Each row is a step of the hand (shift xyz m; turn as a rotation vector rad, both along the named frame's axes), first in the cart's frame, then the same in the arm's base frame.
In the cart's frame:
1: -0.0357 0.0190 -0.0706 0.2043 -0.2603 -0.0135
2: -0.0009 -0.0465 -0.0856 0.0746 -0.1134 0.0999
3: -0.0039 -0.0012 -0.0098 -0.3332 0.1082 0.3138
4: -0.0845 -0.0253 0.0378 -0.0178 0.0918 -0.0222
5: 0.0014 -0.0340 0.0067 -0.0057 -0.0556 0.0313
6: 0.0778 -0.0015 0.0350 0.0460 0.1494 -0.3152
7: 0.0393 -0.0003 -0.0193 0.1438 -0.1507 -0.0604
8: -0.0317 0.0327 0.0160 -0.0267 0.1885 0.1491
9: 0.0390 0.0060 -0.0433 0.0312 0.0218 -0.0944
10: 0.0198 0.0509 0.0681 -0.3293 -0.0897 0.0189
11: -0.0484 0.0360 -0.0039 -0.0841 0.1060 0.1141
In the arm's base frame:
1: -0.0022 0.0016 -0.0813 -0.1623 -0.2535 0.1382
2: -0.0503 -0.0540 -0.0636 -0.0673 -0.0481 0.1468
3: -0.0034 -0.0018 -0.0099 -0.0017 0.4573 0.1098
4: -0.0525 0.0802 0.0046 0.0757 0.0317 -0.0499
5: -0.0302 -0.0082 0.0150 -0.0507 0.0029 0.0391
6: 0.0314 -0.0481 0.0631 0.1285 -0.1432 -0.2946
7: 0.0132 -0.0418 -0.0006 -0.0886 -0.1929 0.0445
8: 0.0193 0.0436 -0.0073 0.1757 0.1497 0.0719
9: 0.0168 -0.0510 -0.0233 0.0240 -0.0642 -0.0752
10: 0.0601 0.0314 0.0549 -0.2071 0.2541 -0.0968
11: 0.0142 0.0490 -0.0325 0.0749 0.1557 0.0384

